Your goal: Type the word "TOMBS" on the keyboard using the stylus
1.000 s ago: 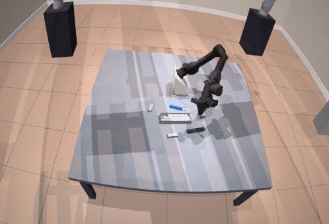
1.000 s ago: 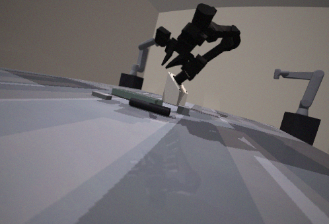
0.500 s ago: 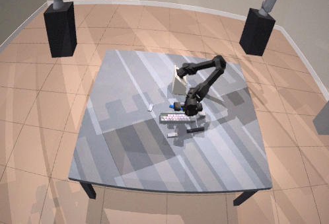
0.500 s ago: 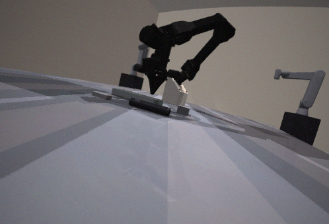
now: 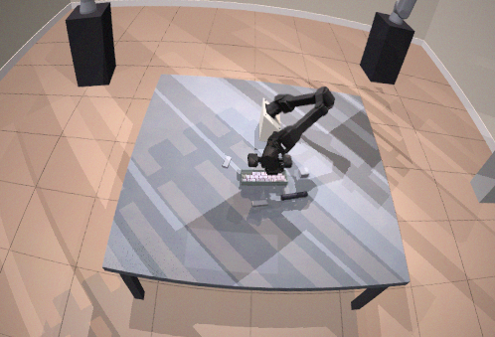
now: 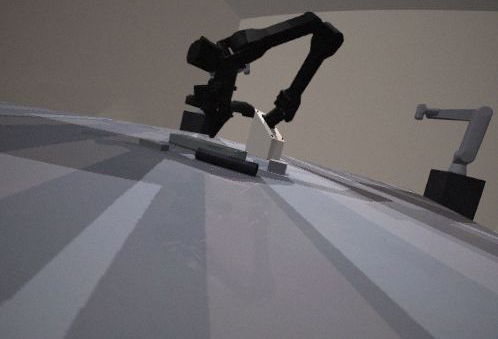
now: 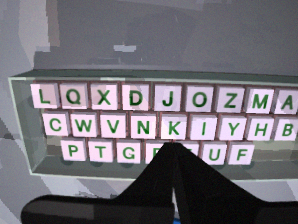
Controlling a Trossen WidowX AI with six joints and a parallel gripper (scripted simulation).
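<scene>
My gripper tip is now 90 mm past the blue stylus, 40 mm to the right of it and 30 mm above it. The rest, counted from my gripper tip: small grey cube (180 mm to the left, 30 mm below, 20 mm behind); dark bar (110 mm to the left, 110 mm ahead, 30 mm below).
</scene>
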